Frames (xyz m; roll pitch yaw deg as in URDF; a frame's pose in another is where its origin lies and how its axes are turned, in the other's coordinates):
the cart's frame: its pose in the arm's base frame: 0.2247 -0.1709 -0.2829 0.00 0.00 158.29
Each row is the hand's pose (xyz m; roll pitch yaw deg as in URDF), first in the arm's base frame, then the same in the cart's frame.
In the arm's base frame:
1: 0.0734 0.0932 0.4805 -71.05 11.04 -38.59
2: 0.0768 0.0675 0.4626 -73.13 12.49 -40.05
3: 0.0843 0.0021 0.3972 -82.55 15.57 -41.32
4: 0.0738 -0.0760 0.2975 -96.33 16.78 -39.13
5: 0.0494 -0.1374 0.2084 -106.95 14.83 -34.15
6: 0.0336 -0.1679 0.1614 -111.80 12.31 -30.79
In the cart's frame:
1: 0.2383 -0.1894 0.7634 -71.05 11.04 163.12
2: 0.2256 -0.1668 0.7455 -73.13 12.49 161.66
3: 0.1944 -0.1088 0.6801 -82.55 15.57 160.39
4: 0.1753 -0.0323 0.5804 -96.33 16.78 162.58
5: 0.1753 0.0337 0.4913 -106.95 14.83 167.56
6: 0.1787 0.0679 0.4443 -111.80 12.31 170.92

